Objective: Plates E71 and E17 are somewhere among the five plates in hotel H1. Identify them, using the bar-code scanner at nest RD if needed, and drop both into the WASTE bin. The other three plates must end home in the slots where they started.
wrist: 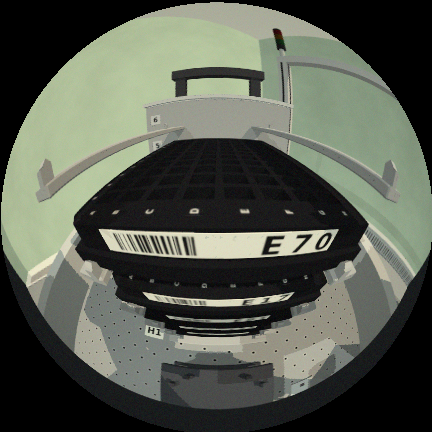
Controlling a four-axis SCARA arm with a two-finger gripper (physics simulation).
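Places are measured from the arm's base along level axes (x right, y ahead, z up), in centimetres.
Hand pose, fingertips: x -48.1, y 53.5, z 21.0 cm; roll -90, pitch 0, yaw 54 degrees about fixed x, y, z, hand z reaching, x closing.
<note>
After its pixels a point has its place.
A black plate labelled E70 point(220, 215) fills the middle of the wrist view, on top of the stack in hotel H1 point(220, 117) {x -51.2, y 56.2, z 25.5 cm}. Plate E17 point(217, 299) {x -41.2, y 48.5, z 20.6 cm} is directly below it. Further plates lie lower in the stack, their labels too foreshortened to read, so E71 cannot be picked out. My gripper point(217, 206) {x -48.1, y 53.5, z 21.0 cm} is open. Its fingers reach forward along the left and right of the stack, and plate E70 hides their tips from the camera. The dark nest block point(217, 387) {x -35.5, y 44.4, z 7.3 cm} shows in part at the bottom. The WASTE bin and the scanner cannot be made out.
Two light support arms point(115, 148) point(325, 148) of the hotel reach out above plate E70 on both sides. The hotel's black handle point(218, 73) {x -52.0, y 56.6, z 30.8 cm} is at the top. The H1 tag point(154, 331) {x -47.3, y 41.0, z 1.3 cm} lies on the perforated deck. A signal light point(278, 39) {x -69.8, y 100.7, z 74.4 cm} stands at the upper right.
</note>
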